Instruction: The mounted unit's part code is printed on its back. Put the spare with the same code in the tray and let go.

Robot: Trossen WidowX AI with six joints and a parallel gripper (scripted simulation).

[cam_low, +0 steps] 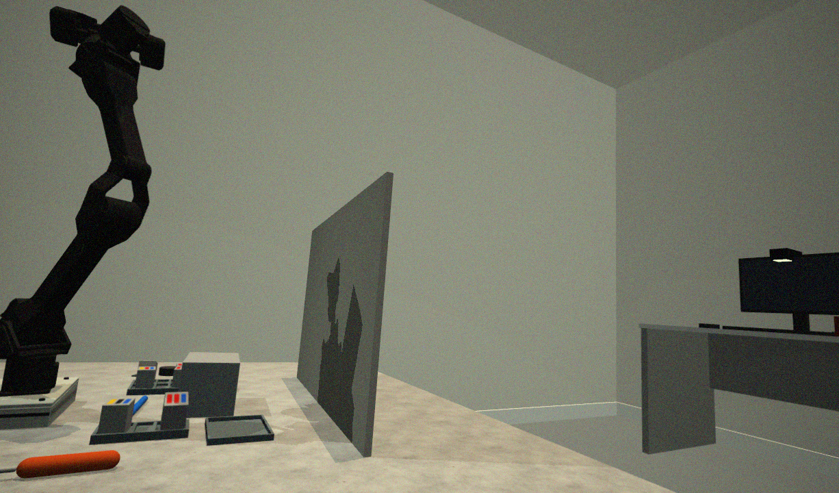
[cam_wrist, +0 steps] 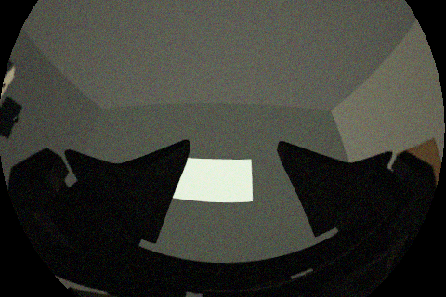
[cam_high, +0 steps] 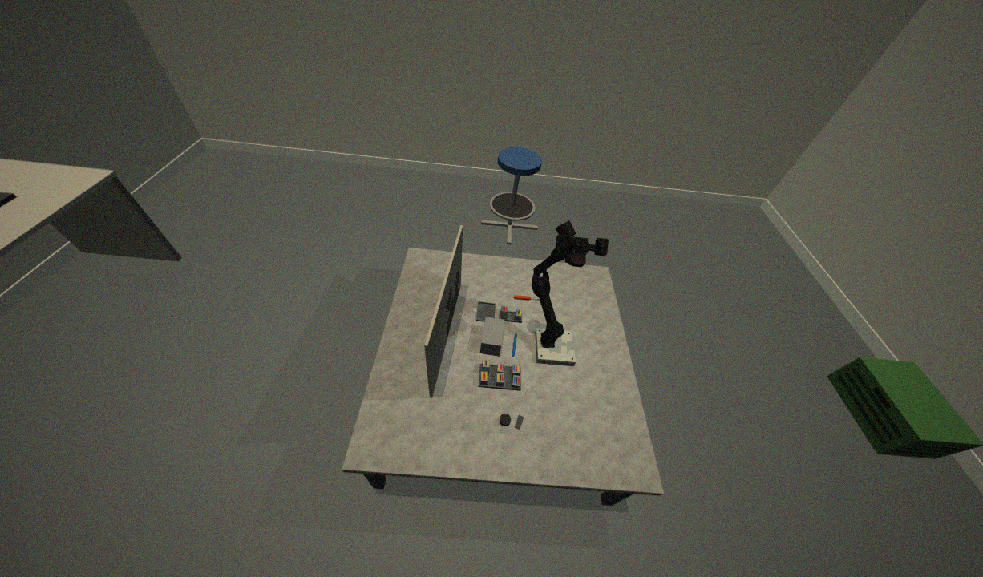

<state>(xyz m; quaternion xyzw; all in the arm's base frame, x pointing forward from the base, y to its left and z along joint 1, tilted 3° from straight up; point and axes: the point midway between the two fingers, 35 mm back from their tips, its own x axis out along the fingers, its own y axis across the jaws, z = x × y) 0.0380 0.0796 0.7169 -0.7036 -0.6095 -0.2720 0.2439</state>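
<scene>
Right now my gripper tip is 23 cm short of the grey spare block, 7 cm to the right of it and 74 cm above it. From my gripper tip the other things lie so: mounted unit (26 cm ahead, 10 cm to the right, 73 cm below); blue pen (14 cm ahead, 9 cm to the right, 78 cm below); dark wall panel (48 cm ahead, 16 cm to the right, 56 cm below).
</scene>
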